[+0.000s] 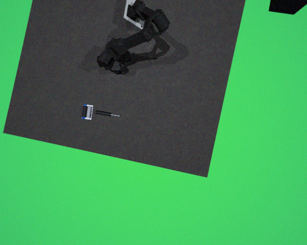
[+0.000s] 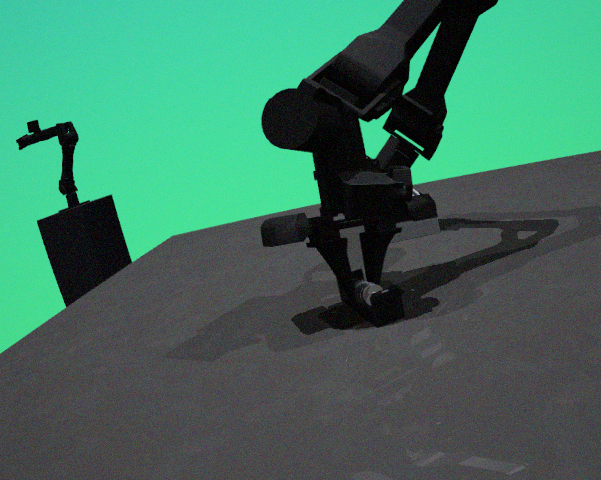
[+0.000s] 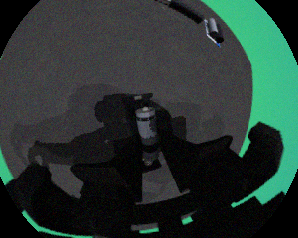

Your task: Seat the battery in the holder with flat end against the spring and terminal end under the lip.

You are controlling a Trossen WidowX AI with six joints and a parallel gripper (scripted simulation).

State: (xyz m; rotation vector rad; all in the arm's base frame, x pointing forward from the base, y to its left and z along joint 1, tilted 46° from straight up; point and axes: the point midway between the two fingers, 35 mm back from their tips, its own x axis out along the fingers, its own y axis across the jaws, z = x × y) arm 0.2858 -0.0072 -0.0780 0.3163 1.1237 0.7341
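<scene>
My gripper tip is 10 mm below the battery. From my gripper tip the other things lie so: screwdriver 300 mm ahead, 10 mm to the left.
</scene>
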